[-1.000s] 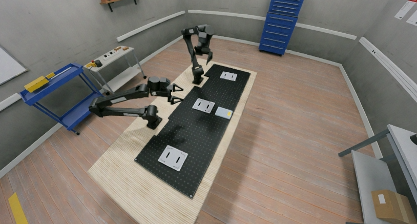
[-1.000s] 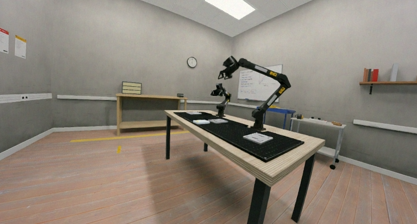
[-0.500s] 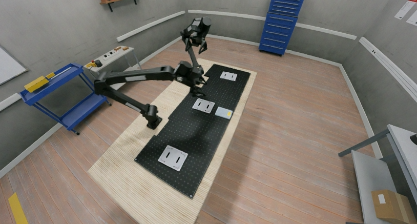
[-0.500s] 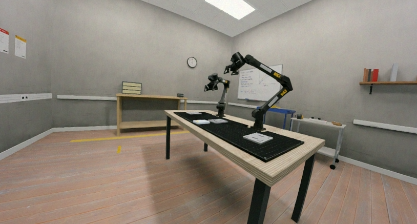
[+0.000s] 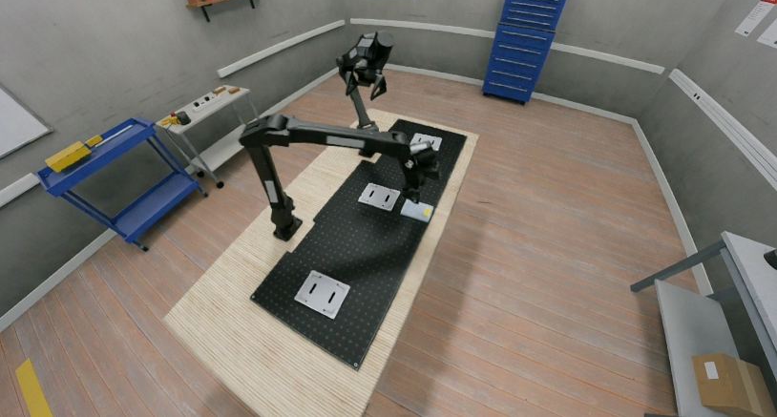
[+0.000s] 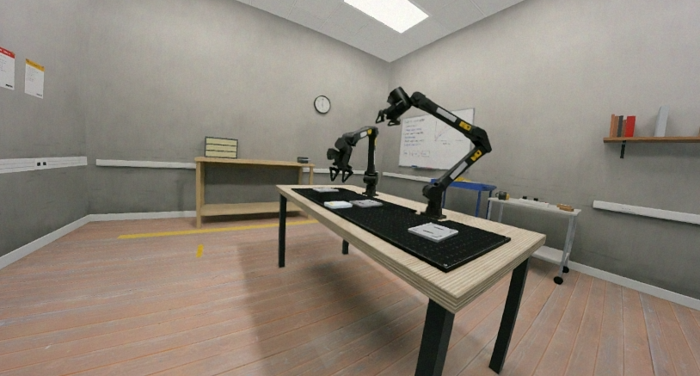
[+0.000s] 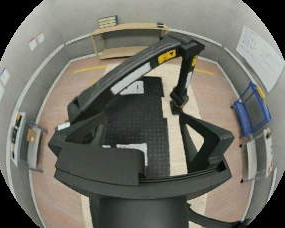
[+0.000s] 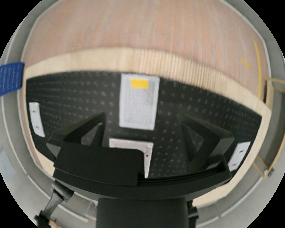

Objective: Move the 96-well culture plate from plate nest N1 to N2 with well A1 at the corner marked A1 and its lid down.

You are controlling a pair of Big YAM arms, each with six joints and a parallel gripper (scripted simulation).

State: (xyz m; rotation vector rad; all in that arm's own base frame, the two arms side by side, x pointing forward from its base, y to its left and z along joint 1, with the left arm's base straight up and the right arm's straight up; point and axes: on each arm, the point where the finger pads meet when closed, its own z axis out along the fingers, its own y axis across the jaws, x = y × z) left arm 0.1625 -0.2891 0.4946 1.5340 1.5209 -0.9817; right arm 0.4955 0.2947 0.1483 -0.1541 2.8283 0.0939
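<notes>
Right now my right hand is 53 cm to the left of the A1 mark, 12 cm above it and 4 cm past it.
</notes>
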